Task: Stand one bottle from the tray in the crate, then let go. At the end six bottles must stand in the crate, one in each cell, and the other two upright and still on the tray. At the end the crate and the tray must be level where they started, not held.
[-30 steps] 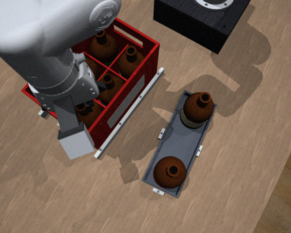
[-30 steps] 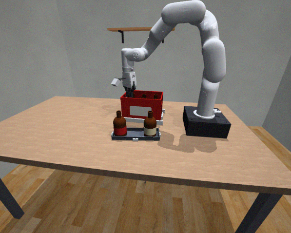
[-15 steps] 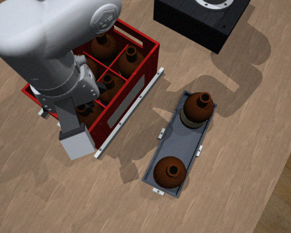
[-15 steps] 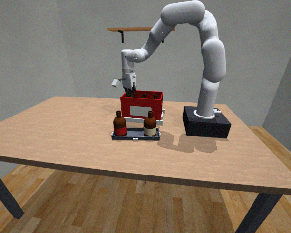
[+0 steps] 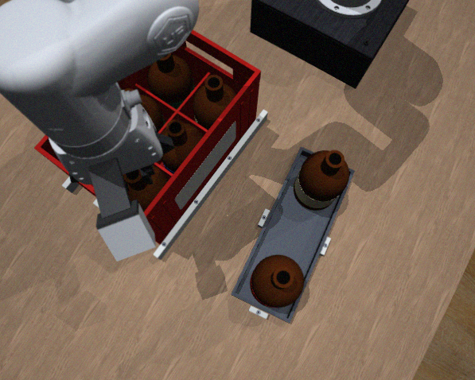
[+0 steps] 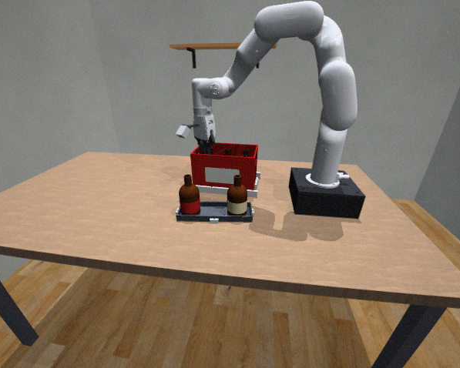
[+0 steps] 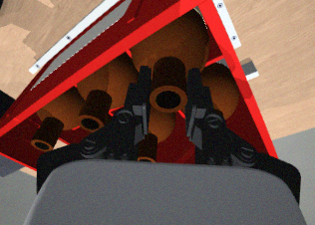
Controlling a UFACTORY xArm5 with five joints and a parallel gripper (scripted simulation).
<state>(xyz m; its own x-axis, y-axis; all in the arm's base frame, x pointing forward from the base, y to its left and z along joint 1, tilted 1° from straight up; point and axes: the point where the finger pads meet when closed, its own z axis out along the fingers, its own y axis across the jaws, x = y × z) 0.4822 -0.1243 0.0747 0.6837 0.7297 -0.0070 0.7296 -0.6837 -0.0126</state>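
My gripper is now 9 cm past the red crate, 3 cm to the left of it and 9 cm above it. Also, from my hand: grey tray (7 cm behind, 23 cm to the left, 17 cm below).
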